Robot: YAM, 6 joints.
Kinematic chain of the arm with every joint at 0, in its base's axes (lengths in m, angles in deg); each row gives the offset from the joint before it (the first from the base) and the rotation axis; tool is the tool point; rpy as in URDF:
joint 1: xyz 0 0 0.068 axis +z
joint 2: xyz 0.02 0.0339 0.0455 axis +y
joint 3: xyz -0.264 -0.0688 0 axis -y
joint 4: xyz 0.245 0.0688 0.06 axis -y
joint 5: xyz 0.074 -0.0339 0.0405 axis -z
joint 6: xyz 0.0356 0 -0.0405 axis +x
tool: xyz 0 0 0 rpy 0 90 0
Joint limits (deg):
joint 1: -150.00..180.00
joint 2: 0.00..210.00
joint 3: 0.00..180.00
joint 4: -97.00..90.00
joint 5: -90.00..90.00
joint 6: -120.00..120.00
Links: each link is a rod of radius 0.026 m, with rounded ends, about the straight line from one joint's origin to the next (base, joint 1, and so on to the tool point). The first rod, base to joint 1, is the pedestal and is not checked.
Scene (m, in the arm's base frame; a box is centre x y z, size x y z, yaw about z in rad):
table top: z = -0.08
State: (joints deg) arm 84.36 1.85 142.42 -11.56 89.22 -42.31
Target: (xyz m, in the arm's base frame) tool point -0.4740 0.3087 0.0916
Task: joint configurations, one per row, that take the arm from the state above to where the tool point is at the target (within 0.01 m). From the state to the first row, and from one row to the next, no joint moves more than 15 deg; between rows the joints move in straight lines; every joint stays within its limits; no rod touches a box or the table.
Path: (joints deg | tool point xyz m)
1: 70.91 1.64 146.10 -11.40 89.31 -42.31 | -0.1394 -0.5115 0.2690
2: 57.46 1.44 149.77 -11.25 89.39 -42.31 | -0.2596 -0.4730 0.2484
3: 44.01 1.23 153.45 -11.09 89.48 -42.31 | -0.3683 -0.4053 0.2269
4: 30.56 1.03 157.13 -10.94 89.57 -42.31 | -0.4583 -0.3119 0.2051
5: 17.11 0.82 160.80 -10.78 89.65 -42.31 | -0.5233 -0.1983 0.1828
6: 3.66 0.62 164.48 -10.63 89.74 -42.31 | -0.5588 -0.0714 0.1602
7: -9.78 0.41 168.15 -10.47 89.83 -42.31 | -0.5623 0.0608 0.1374
8: -23.23 0.21 171.83 -10.32 89.91 -42.31 | -0.5335 0.1902 0.1146
9: -36.68 0.00 175.51 -10.16 90.00 -42.31 | -0.4740 0.3087 0.0916

